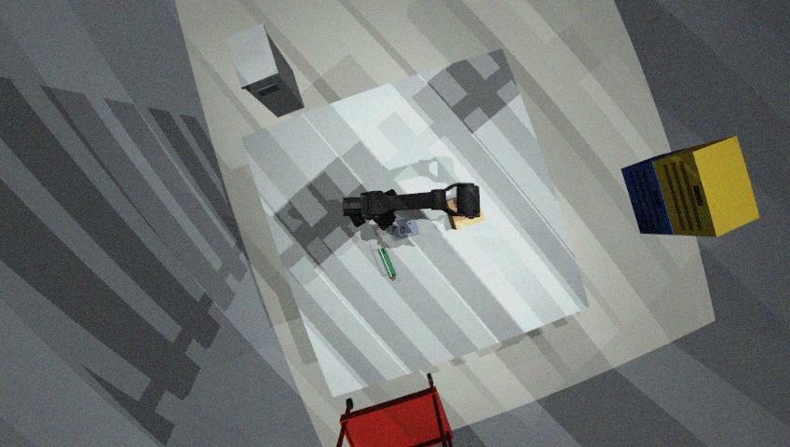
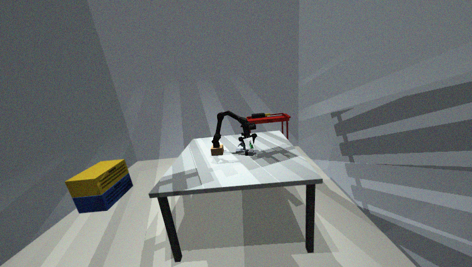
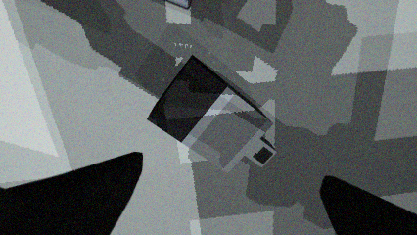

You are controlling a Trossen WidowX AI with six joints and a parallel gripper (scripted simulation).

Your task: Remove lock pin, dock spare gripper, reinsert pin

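My gripper tip is 90 mm above the spare gripper and 10 mm short of it. Also, from my gripper tip: green part 240 mm to the left, 90 mm below, 10 mm ahead; then grey mount 110 mm to the left, 90 mm behind, 60 mm below.
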